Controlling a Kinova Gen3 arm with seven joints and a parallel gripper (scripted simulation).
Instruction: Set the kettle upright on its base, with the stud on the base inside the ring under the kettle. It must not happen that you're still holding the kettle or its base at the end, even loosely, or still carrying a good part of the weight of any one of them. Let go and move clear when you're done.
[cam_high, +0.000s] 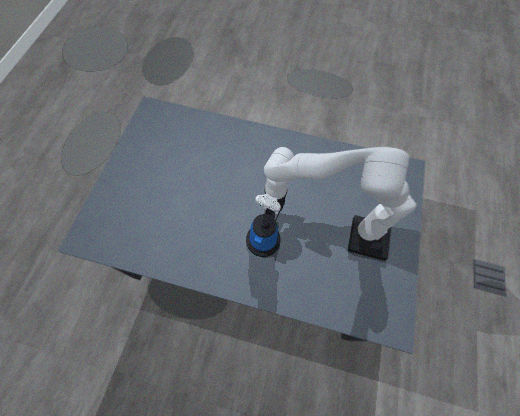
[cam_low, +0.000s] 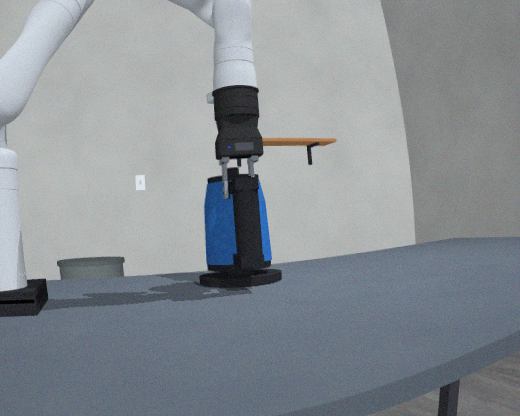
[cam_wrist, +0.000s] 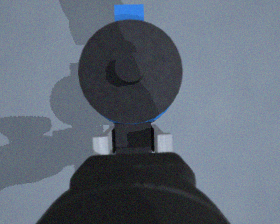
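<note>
Now: the blue kettle 3 cm to the left of my hand and 5 cm below it. From my hand the other things lie so: round black base (1 cm ahead, 6 cm to the left, 15 cm below).
</note>
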